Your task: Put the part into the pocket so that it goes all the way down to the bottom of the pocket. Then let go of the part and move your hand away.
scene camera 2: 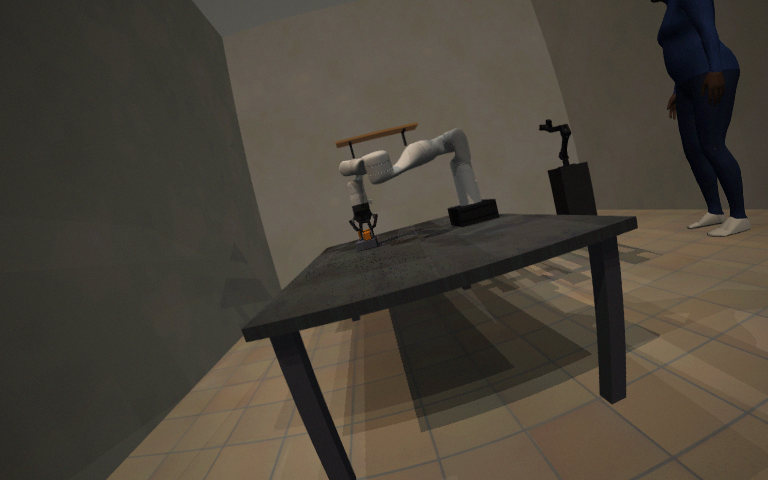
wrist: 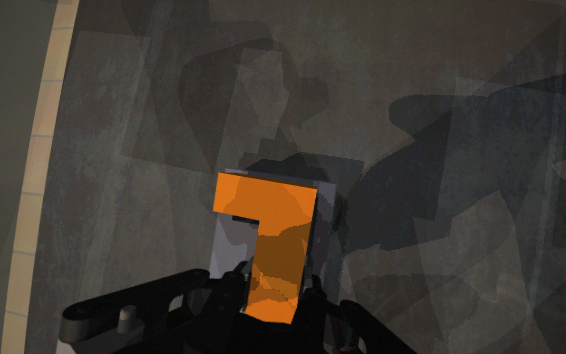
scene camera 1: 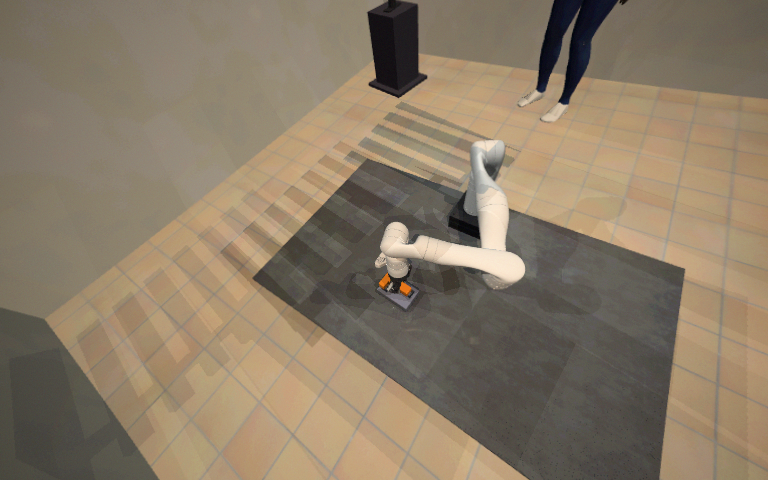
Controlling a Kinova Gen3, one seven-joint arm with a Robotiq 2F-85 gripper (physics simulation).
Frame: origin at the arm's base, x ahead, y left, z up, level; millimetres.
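Seen in the pictures: gripper, fingertip midpoint: [scene camera 2: 368, 238] [wrist: 279, 273] [scene camera 1: 400, 288]; arm's base at its link origin: [scene camera 2: 470, 203] [scene camera 1: 474, 207].
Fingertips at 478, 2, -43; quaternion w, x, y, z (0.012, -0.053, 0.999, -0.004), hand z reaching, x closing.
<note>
Offsets run from my fingertips to a thing's top centre, as dx, dy, dz. Level surfaces: height alone.
The orange part {+16, -12, +41} [scene camera 1: 406, 289] [scene camera 2: 366, 234] [wrist: 282, 215] is hook-shaped, with a long bar and a short arm to the left in the wrist view. My gripper [scene camera 1: 395, 285] [scene camera 2: 367, 232] [wrist: 279, 273] is shut on its long bar. The grey block with the pocket {+12, -3, +0} [scene camera 1: 396, 301] [scene camera 2: 367, 244] [wrist: 326, 210] lies below the part on the table. In the wrist view the part covers most of the pocket. Dark slivers show along its right edge and under its short arm, and its left end reaches about the block's left edge. How deep the part sits is hidden.
The dark table top {dz -36} [scene camera 1: 509, 350] [scene camera 2: 430, 249] bears the block and the arm's black base [scene camera 1: 463, 220] [scene camera 2: 473, 212]. The table's edge runs along the left of the wrist view. A black pedestal [scene camera 1: 393, 48] [scene camera 2: 573, 189] and a standing person [scene camera 1: 583, 45] [scene camera 2: 696, 84] are off the table.
</note>
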